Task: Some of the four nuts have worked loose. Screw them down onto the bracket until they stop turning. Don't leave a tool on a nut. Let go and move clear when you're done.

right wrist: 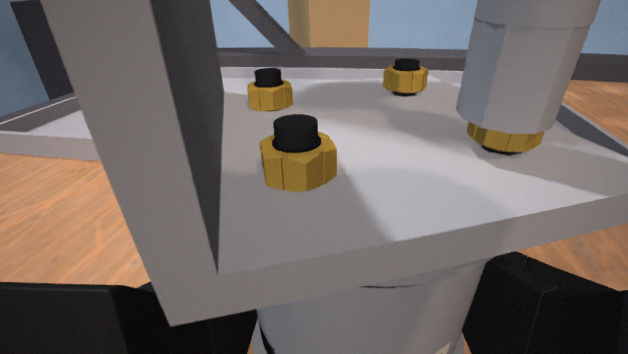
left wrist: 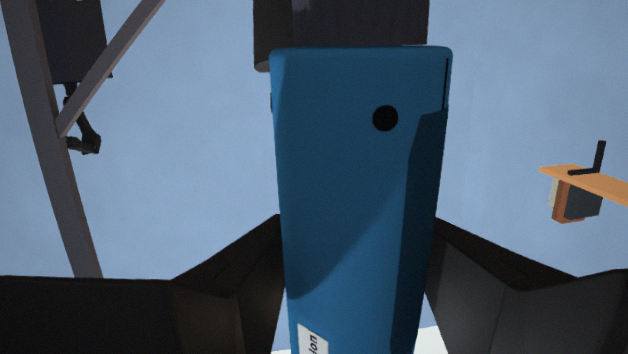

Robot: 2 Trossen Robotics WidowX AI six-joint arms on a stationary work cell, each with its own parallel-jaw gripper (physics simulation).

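Frame: origin at the left arm's base, x ahead, y left, z up, level; centimetres.
Seen in the pictures: left gripper, fingertip midpoint: (left wrist: 349,226).
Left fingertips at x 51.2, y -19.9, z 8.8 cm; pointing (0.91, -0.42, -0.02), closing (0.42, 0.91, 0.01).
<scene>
Offsets run from my left fingertips to a thing's top centre. "spot": to the spot under its first point. Level surfaces: height alone.
My left gripper (left wrist: 349,226) is shut on the blue power tool @(spot: dx -3.7, dy +1.3, dz -3.1 cm) (left wrist: 345,175), which fills the middle of the left wrist view. In the right wrist view, four yellow nuts sit on black studs on the grey bracket @(spot: dx -1.9, dy -1.5, dz -13.7 cm) (right wrist: 360,200). The front-left nut @(dx -2.9, dy -2.0, dz -13.2 cm) (right wrist: 298,167) and back-left nut @(dx -6.4, dy -1.5, dz -13.2 cm) (right wrist: 270,97) rest against the plate. The back-right nut @(dx -5.9, dy +2.0, dz -13.1 cm) (right wrist: 405,81) stands raised, with dark thread below it. A grey socket @(spot: dx -1.9, dy +0.7, dz -12.4 cm) (right wrist: 512,75) covers the top of the front-right nut @(dx -2.4, dy +1.5, dz -13.1 cm) (right wrist: 505,140), also raised. My right gripper (right wrist: 367,320) is shut on a grey cylinder @(dx -4.4, dy +0.0, dz -12.9 cm) (right wrist: 370,310) beneath the bracket.
The bracket's upright wall (right wrist: 105,125) rises at the left of the plate. A wooden table top @(dz -20.3 cm) (right wrist: 55,210) lies below it. In the left wrist view, a dark frame post (left wrist: 45,150) stands at the left and an orange shelf (left wrist: 610,185) at the right.
</scene>
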